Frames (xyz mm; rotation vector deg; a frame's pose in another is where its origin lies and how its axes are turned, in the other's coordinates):
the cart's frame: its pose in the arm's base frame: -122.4 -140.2 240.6 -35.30 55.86 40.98
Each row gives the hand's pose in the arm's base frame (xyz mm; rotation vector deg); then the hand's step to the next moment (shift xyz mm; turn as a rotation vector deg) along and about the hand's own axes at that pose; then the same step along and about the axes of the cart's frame.
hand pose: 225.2 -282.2 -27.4 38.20 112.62 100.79
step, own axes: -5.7 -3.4 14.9 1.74 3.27 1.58
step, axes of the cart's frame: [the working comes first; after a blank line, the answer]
step, axes of the arm's base frame: 13.2 8.1 -5.1 -0.20 2.58 3.08

11.6 -4.4 10.6 -2.15 1.30 3.14
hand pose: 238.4 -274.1 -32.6 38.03 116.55 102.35
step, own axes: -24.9 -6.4 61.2 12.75 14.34 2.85
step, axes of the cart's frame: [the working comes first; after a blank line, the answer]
step, axes of the arm's base frame: 53.5 35.9 -16.1 -7.35 10.83 14.32

43.6 -16.7 47.2 -12.71 10.29 10.43
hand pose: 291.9 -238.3 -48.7 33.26 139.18 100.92
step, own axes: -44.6 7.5 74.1 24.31 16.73 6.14
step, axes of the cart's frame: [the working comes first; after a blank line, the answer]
step, axes of the arm's base frame: 64.3 52.9 -24.4 -16.49 18.47 17.19

59.5 -13.4 61.8 -16.72 21.66 12.64
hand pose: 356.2 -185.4 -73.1 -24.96 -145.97 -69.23
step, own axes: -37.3 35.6 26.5 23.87 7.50 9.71
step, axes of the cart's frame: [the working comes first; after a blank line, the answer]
step, axes of the arm's base frame: 44.5 36.8 -5.5 -20.12 15.64 8.42

31.0 -10.8 47.8 -11.00 23.99 4.89
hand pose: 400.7 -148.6 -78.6 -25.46 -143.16 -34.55
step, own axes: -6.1 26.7 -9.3 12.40 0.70 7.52
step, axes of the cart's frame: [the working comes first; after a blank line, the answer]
step, axes of the arm's base frame: 20.0 16.8 12.4 -12.82 6.65 1.44

0.8 -6.8 28.1 -4.37 13.81 -1.03
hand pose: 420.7 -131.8 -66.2 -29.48 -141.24 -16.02
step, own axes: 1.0 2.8 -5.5 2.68 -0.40 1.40
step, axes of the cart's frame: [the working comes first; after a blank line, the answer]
step, axes of the arm's base frame: 3.3 1.1 5.2 -2.89 0.87 0.45

-3.1 -2.6 4.7 -1.26 2.70 -0.64
